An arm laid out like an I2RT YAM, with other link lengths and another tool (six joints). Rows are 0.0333 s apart.
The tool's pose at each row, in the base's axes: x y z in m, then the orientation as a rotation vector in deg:
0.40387 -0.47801 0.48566 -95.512 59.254 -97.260
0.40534 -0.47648 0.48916 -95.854 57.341 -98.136
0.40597 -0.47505 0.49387 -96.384 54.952 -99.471
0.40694 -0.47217 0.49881 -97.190 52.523 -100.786
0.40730 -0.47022 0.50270 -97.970 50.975 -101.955
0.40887 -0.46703 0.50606 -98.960 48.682 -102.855
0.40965 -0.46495 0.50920 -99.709 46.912 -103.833
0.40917 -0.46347 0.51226 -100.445 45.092 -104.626
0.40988 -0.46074 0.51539 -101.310 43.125 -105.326
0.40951 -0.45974 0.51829 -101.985 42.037 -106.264
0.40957 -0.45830 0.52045 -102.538 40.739 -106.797
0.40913 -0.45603 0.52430 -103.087 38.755 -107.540
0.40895 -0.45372 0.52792 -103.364 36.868 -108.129
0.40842 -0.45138 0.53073 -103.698 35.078 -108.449
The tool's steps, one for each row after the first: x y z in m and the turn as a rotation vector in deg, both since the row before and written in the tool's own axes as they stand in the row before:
0.00062 -0.00392 0.00101 1.052 -0.127 -1.175
0.00157 -0.00470 0.00021 1.218 -0.012 -1.685
0.00068 -0.00574 0.00046 1.066 -0.100 -1.875
0.00096 -0.00426 0.00008 0.483 0.083 -1.552
-0.00030 -0.00474 0.00119 0.871 -0.355 -1.746
0.00057 -0.00376 0.00058 0.621 -0.076 -1.511
0.00112 -0.00319 -0.00059 0.668 -0.195 -1.424
0.00031 -0.00417 0.00054 0.689 -0.324 -1.503
0.00148 -0.00269 -0.00039 0.165 0.108 -1.264
0.00067 -0.00251 0.00001 0.431 -0.150 -1.032
0.00149 -0.00421 -0.00048 0.815 -0.166 -1.377
0.00137 -0.00407 -0.00017 0.915 -0.138 -1.117
0.00081 -0.00357 -0.00049 0.869 -0.299 -0.975

